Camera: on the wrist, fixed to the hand. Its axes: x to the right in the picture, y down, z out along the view.
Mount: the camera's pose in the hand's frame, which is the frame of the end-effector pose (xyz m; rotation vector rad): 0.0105 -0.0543 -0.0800 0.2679 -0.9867 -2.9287
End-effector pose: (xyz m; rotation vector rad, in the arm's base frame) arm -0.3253 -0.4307 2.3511 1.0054 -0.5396 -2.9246
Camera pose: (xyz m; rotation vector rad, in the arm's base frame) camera -0.2800 -0.4063 2.2685 0.2585 -0.4419 0.2158
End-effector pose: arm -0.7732 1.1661 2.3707 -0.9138 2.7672 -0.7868
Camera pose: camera -0.7750 1.1580 2.4676 -2.8451 -0.9287 -0.1385
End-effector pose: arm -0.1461 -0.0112 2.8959 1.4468 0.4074 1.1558
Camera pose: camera -0.1872 0.0552 2.8379 0.1350 1.0871 -1.8363
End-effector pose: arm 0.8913 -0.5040 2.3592 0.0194 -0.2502 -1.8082
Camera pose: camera 0.8484 -0.5145 2.2726 0.2042 0.5575 1.2746
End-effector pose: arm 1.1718 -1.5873 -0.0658 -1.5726 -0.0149 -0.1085
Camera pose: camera 1.1732 -1.6675 -0.0108 0.1165 -2.7687 -1.3623
